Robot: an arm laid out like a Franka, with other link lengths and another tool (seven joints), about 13 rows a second.
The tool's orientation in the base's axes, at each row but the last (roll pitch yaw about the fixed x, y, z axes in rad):
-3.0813 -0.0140 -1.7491
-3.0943 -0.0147 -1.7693
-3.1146 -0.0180 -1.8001
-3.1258 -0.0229 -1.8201
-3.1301 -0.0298 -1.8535
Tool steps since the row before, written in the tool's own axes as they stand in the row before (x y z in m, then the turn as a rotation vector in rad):
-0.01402 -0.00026 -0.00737 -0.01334 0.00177 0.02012
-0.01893 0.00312 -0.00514 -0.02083 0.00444 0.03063
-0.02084 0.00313 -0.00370 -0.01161 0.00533 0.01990
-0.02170 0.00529 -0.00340 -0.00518 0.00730 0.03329
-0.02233 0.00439 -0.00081 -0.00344 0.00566 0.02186
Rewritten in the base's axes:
0.00232 0.01393 0.00718 0.00177 0.01295 -0.02037
0.00045 0.01929 0.00471 0.00109 0.02056 -0.03111
0.00161 0.02109 0.00324 -0.00211 0.01204 -0.02024
0.00019 0.02242 0.00282 -0.00547 0.00595 -0.03351
0.00201 0.02268 0.00009 -0.00442 0.00418 -0.02202

